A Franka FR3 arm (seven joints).
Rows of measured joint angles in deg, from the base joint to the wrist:
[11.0, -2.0, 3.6, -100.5, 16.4, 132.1, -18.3]
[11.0, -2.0, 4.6, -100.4, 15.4, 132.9, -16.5]
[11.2, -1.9, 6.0, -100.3, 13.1, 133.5, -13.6]
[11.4, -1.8, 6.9, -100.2, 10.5, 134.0, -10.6]
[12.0, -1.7, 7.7, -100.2, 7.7, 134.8, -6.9]
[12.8, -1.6, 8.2, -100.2, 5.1, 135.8, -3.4]
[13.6, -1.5, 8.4, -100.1, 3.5, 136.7, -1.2]
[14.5, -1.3, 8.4, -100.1, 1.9, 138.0, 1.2]
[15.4, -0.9, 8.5, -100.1, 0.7, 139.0, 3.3]
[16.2, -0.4, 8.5, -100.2, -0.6, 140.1, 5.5]
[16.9, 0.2, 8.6, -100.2, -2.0, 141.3, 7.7]
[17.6, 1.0, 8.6, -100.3, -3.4, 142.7, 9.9]
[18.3, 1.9, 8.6, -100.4, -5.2, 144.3, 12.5]
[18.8, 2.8, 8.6, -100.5, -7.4, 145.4, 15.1]
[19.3, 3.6, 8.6, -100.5, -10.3, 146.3, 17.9]
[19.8, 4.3, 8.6, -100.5, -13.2, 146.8, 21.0]
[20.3, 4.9, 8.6, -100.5, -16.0, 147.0, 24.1]
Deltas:
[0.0, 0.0, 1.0, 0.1, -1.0, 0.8, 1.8]
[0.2, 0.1, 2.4, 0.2, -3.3, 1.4, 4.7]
[0.4, 0.2, 3.3, 0.3, -5.9, 1.9, 7.7]
[1.0, 0.3, 4.1, 0.3, -8.7, 2.7, 11.4]
[1.8, 0.4, 4.6, 0.3, -11.3, 3.7, 14.9]
[2.6, 0.5, 4.8, 0.4, -12.9, 4.6, 17.1]
[3.5, 0.7, 4.8, 0.4, -14.5, 5.9, 19.5]
[4.4, 1.1, 4.9, 0.4, -15.7, 6.9, 21.6]
[5.2, 1.6, 4.9, 0.3, -17.0, 8.0, 23.8]
[5.9, 2.2, 5.0, 0.3, -18.4, 9.2, 26.0]
[6.6, 3.0, 5.0, 0.2, -19.8, 10.6, 28.2]
[7.3, 3.9, 5.0, 0.1, -21.6, 12.2, 30.8]
[7.8, 4.8, 5.0, 0.0, -23.8, 13.3, 33.4]
[8.3, 5.6, 5.0, 0.0, -26.7, 14.2, 36.2]
[8.8, 6.3, 5.0, 0.0, -29.6, 14.7, 39.3]
[9.3, 6.9, 5.0, 0.0, -32.4, 14.9, 42.4]

